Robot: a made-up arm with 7 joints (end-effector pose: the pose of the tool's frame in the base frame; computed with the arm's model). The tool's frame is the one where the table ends. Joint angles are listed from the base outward.
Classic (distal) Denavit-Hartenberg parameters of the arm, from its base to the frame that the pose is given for. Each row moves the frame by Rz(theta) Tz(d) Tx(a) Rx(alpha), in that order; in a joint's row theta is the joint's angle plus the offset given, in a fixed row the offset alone. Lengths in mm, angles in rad.
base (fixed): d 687, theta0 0, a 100, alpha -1.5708
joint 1: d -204, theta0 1.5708, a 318, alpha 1.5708
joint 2: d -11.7, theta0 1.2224, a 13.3, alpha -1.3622
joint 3: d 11.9, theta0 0, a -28.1, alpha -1.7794
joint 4: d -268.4, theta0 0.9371, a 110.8, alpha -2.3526
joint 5: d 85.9, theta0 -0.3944, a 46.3, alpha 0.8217
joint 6: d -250.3, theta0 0.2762, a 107, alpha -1.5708
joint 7: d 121, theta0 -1.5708, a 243, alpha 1.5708
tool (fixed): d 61, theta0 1.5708, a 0, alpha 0
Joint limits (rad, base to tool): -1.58..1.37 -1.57..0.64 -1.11..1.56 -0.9..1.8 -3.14..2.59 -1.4..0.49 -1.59..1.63
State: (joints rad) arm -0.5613 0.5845 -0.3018 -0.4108 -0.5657 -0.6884 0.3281
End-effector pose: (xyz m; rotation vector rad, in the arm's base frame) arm 0.6402 -0.1163 0.3164 0.7932 0.4512 0.2504
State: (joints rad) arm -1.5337 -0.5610 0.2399 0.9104 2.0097 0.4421 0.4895
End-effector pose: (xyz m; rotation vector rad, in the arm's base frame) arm 0.4021 -0.1411 1.1713 0.0070 -2.5006 1.6720
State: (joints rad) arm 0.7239 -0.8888 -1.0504 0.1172 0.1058 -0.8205 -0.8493
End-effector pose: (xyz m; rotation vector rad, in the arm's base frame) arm 0.3476 -0.4034 0.4724 -1.8054 0.8643 -0.5726
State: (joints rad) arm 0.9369 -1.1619 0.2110 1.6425 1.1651 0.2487 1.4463
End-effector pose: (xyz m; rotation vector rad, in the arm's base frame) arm 0.1198 -0.3739 -0.1280 0.2548 1.2337 1.1759
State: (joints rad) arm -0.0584 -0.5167 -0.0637 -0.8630 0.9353 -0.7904 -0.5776
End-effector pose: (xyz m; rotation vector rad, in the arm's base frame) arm 0.5836 -0.1769 0.3932 0.4197 -0.0384 0.1074
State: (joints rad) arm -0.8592 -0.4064 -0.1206 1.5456 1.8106 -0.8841 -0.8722
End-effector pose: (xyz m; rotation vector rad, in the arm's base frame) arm 0.5240 -0.1340 0.8168 -1.6549 -0.9558 -0.3981
